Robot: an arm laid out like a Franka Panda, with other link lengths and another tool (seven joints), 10 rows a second.
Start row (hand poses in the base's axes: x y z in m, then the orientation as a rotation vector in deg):
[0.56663, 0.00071, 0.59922, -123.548, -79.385, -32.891]
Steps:
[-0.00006, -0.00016, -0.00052, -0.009, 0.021, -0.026]
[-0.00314, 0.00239, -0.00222, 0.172, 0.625, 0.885]
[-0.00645, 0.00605, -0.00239, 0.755, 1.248, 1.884]
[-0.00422, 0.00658, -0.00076, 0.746, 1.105, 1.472]
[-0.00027, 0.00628, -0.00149, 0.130, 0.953, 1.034]
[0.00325, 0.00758, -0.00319, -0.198, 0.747, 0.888]
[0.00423, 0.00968, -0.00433, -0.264, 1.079, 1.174]
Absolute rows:
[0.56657, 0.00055, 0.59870, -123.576, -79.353, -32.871]
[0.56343, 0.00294, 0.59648, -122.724, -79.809, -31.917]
[0.55698, 0.00899, 0.59409, -120.594, -80.576, -30.217]
[0.55276, 0.01557, 0.59333, -118.797, -80.991, -28.847]
[0.55249, 0.02185, 0.59184, -117.835, -81.374, -27.456]
[0.55574, 0.02943, 0.58865, -117.248, -81.894, -26.152]
[0.55997, 0.03911, 0.58432, -116.456, -82.514, -24.332]

